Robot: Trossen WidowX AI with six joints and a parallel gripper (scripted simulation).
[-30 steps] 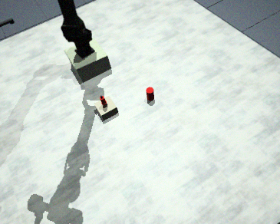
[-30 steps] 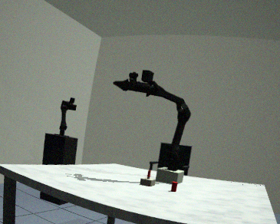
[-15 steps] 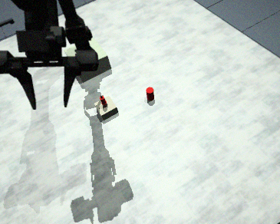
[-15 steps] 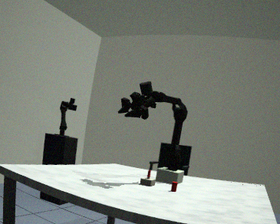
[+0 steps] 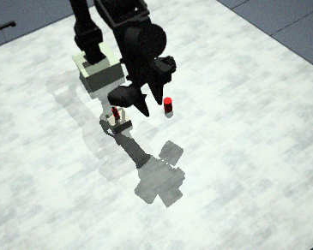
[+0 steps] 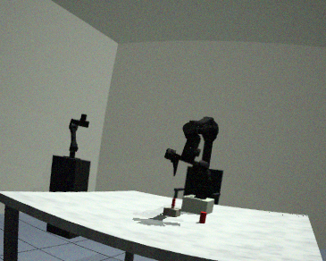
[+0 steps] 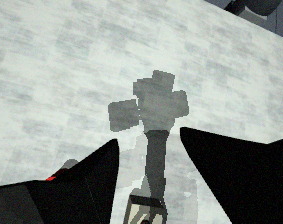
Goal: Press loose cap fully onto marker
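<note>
Right now the red cap is 9 cm behind my gripper tip, 11 cm to the left of it and 17 cm below it. From my gripper tip the other things lie so: holder block: 16 cm behind, 5 cm to the right, 18 cm below; then red marker: 16 cm behind, 5 cm to the right, 12 cm below.
</note>
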